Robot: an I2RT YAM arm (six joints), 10 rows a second.
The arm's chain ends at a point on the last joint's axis. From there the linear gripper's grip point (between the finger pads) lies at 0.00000 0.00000 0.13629 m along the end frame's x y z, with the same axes.
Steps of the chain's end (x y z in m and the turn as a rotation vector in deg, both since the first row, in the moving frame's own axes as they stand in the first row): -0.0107, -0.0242, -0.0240, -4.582, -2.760, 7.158; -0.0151, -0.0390, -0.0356, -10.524, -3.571, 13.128; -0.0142, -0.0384, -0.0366, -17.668, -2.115, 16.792; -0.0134, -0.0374, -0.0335, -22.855, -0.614, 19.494; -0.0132, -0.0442, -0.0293, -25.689, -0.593, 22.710; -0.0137, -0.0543, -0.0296, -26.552, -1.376, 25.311; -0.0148, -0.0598, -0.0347, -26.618, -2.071, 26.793; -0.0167, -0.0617, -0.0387, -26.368, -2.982, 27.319
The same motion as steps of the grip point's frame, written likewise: -0.0179, -0.0138, -0.0246, -4.582, -2.760, 7.158; -0.0263, -0.0153, -0.0381, -10.524, -3.571, 13.128; -0.0251, 0.0016, -0.0431, -17.668, -2.115, 16.792; -0.0238, 0.0143, -0.0441, -22.855, -0.614, 19.494; -0.0263, 0.0131, -0.0426, -25.689, -0.593, 22.710; -0.0302, 0.0039, -0.0438, -26.552, -1.376, 25.311; -0.0337, -0.0021, -0.0490, -26.618, -2.071, 26.793; -0.0377, -0.0051, -0.0528, -26.368, -2.982, 27.319
